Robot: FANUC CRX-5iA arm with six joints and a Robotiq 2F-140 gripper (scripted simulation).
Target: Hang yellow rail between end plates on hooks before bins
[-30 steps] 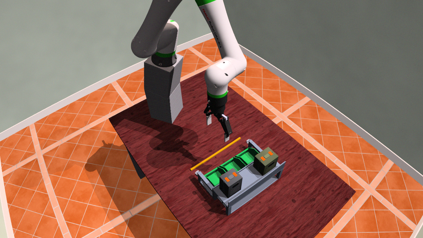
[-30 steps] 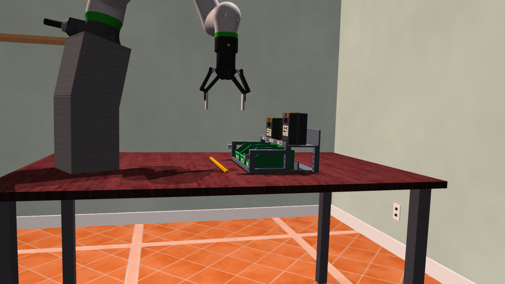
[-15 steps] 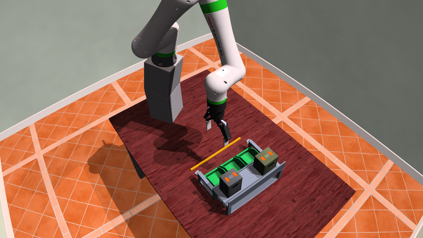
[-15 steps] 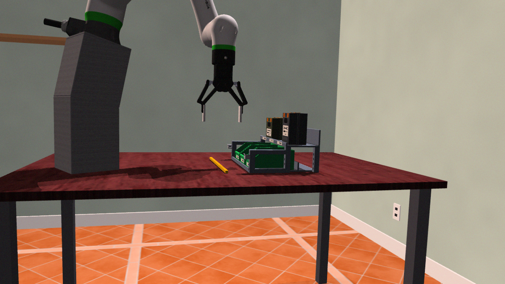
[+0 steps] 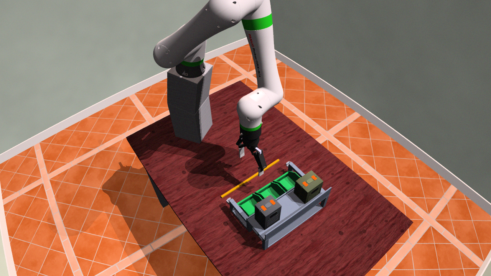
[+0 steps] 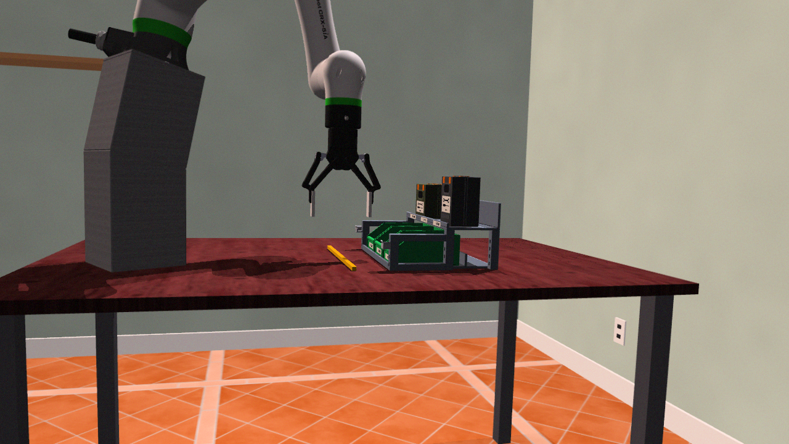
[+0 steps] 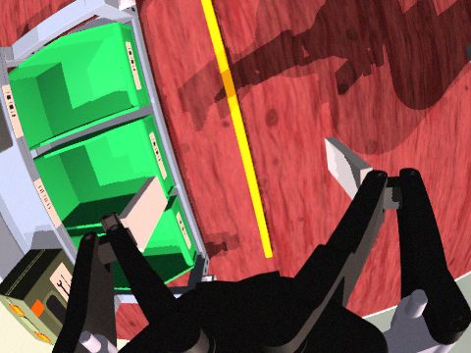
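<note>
Now: the yellow rail 11 cm below my hand.
</note>
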